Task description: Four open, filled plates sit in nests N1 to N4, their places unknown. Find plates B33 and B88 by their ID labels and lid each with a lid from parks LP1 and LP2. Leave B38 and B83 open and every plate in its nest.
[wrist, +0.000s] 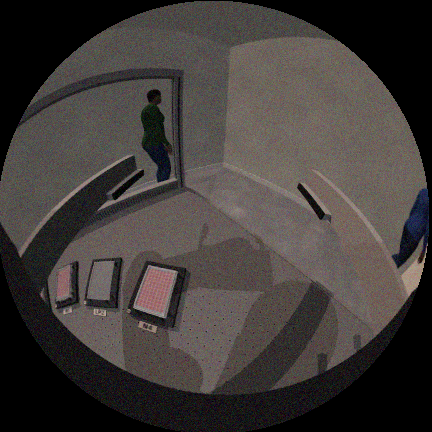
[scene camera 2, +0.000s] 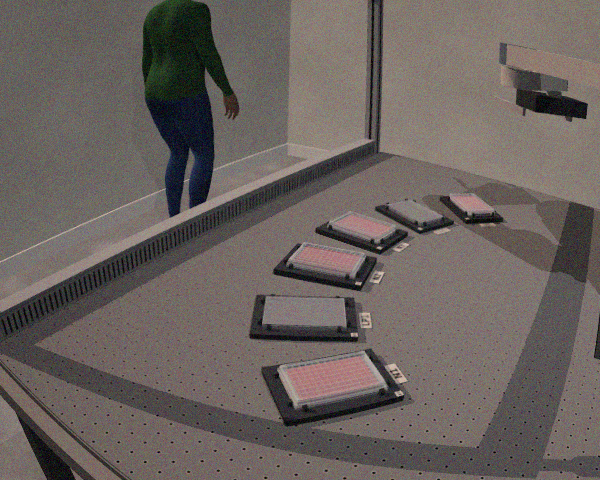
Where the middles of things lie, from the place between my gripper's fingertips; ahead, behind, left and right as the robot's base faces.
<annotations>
My hand is 300 mm above the nest N4 (wrist: 169, 320), 100 mm to the right of it and 90 mm short of it. Also, from my hand: nest N2 (scene camera 2: 281, 269): 600 mm to the left, 300 mm below, 230 mm ahead; park LP1 (scene camera 2: 256, 331): 770 mm to the left, 300 mm below, 170 mm ahead; nest N3 (scene camera 2: 322, 230): 420 mm to the left, 300 mm below, 250 mm ahead.
</annotations>
